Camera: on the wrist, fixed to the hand. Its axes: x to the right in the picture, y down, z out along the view.
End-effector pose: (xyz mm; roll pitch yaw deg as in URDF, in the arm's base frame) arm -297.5 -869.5 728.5 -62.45 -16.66 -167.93
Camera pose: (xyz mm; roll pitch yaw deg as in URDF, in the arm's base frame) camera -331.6 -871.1 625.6 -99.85 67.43 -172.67
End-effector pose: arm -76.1 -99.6 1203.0 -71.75 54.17 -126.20
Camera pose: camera -44.9 -18.0 1138.7 93.30 40.83 68.50
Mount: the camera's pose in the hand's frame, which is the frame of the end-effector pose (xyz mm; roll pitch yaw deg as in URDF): 2.8 93.4 -55.0 -8.56 29.21 83.31
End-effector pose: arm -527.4 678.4 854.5 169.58 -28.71 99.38
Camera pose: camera -441.4 660.5 918.1 -153.30 -37.40 -6.45
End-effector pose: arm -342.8 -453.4 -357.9 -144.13 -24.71 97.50
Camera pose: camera -236.7 -432.6 -366.0 -160.00 3.42 15.53
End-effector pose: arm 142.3 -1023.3 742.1 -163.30 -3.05 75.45
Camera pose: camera 244.5 -1048.4 768.1 176.52 -12.91 -9.26
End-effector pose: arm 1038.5 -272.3 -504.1 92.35 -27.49 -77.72
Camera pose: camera 1079.6 -220.7 -418.0 -48.51 -56.41 47.48
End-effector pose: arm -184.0 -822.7 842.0 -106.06 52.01 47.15
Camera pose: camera -165.1 -918.0 793.9 115.36 30.65 -77.37
